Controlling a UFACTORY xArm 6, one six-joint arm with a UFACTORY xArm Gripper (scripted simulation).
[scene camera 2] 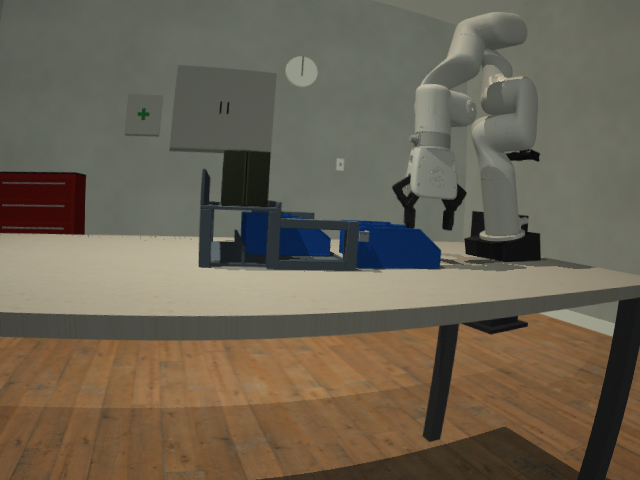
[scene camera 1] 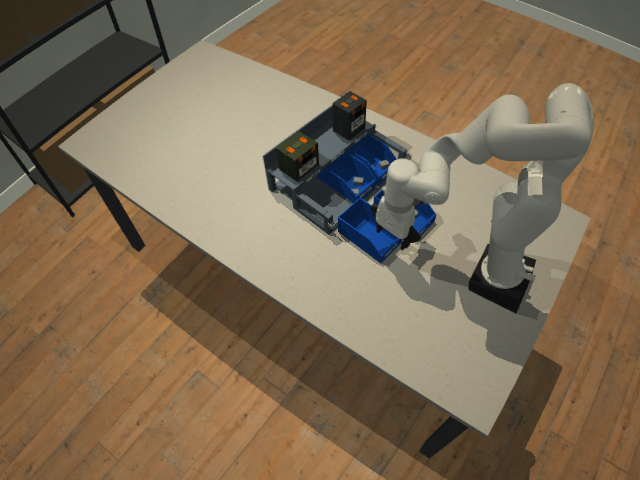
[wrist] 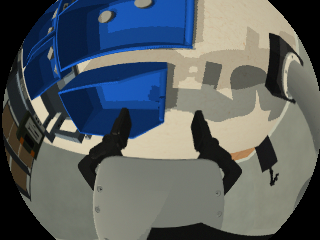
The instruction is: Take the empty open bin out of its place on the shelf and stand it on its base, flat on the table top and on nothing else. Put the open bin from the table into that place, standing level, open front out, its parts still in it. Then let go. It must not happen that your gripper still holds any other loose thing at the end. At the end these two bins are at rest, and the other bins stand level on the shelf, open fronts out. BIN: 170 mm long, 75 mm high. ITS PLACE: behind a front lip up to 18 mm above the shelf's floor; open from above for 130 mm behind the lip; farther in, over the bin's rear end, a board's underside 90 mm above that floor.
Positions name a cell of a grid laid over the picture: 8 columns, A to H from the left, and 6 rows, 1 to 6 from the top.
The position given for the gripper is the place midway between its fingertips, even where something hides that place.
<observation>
In view: the gripper (scene camera 2: F3), a blue bin (scene camera 2: E4), a blue bin (scene camera 2: D4) and a blue bin (scene camera 1: E2).
The gripper is seen too in scene camera 1 (scene camera 1: E3) and in the wrist view (wrist: E3).
</observation>
